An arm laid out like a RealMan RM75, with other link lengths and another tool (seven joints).
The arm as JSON. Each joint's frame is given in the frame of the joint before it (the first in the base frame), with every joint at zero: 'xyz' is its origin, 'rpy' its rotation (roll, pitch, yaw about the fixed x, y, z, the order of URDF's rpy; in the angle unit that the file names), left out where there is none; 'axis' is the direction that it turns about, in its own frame. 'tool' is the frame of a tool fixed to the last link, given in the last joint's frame.
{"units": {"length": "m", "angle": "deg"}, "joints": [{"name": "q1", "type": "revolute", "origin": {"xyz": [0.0, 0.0, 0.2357], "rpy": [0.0, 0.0, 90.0]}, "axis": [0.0, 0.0, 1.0]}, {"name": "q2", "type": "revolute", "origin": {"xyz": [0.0, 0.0, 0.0], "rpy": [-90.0, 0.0, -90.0]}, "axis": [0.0, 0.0, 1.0]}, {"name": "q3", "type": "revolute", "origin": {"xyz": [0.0, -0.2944, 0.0], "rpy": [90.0, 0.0, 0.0]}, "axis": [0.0, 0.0, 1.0]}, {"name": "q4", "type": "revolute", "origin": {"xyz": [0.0, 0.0, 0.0], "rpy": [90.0, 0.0, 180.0]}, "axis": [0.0, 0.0, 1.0]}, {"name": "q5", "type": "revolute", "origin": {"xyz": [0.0, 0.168, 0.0], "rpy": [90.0, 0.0, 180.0]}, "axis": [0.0, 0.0, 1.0]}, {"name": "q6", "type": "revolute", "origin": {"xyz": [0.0, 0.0, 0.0], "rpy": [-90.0, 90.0, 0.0]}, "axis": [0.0, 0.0, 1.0]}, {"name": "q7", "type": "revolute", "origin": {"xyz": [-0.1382, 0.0, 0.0], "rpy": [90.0, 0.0, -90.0]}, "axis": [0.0, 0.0, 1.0]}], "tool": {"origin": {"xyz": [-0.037, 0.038, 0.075], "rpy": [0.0, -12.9, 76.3]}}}
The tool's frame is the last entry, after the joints.
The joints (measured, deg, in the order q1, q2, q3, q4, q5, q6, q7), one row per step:
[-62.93 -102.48 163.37 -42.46 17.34 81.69 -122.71]
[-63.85 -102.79 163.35 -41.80 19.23 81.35 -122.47]
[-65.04 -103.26 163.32 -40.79 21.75 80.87 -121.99]
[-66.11 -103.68 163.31 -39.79 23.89 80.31 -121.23]
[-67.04 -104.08 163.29 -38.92 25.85 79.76 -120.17]
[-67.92 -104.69 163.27 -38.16 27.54 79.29 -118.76]
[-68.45 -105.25 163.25 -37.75 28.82 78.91 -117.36]
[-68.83 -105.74 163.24 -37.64 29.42 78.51 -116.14]
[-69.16 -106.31 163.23 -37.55 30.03 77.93 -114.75]
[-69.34 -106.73 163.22 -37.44 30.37 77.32 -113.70]
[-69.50 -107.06 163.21 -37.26 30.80 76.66 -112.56]
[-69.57 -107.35 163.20 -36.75 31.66 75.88 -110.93]
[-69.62 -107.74 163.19 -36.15 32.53 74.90 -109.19]
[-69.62 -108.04 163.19 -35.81 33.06 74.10 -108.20]
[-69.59 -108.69 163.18 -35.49 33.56 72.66 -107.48]
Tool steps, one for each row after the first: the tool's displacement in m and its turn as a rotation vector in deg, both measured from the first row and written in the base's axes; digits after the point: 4 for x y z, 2 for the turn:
[0.0022 -0.0009 -0.0045 -1.70 1.15 -0.41]
[0.0050 -0.0026 -0.0110 -4.14 2.73 -1.16]
[0.0074 -0.0038 -0.0165 -6.37 4.33 -2.26]
[0.0088 -0.0052 -0.0211 -8.49 6.01 -3.56]
[0.0106 -0.0071 -0.0269 -10.76 7.57 -5.24]
[0.0104 -0.0093 -0.0313 -12.55 8.93 -6.64]
[0.0106 -0.0099 -0.0344 -13.58 9.89 -7.91]
[0.0099 -0.0105 -0.0378 -14.62 11.01 -9.29]
[0.0091 -0.0105 -0.0404 -15.23 11.86 -10.34]
[0.0076 -0.0104 -0.0421 -15.88 12.85 -11.44]
[0.0042 -0.0116 -0.0439 -17.14 14.26 -12.85]
[0.0005 -0.0128 -0.0464 -18.48 15.77 -14.41]
[-0.0022 -0.0132 -0.0480 -19.17 16.78 -15.31]
[-0.0054 -0.0129 -0.0520 -19.55 17.94 -16.08]

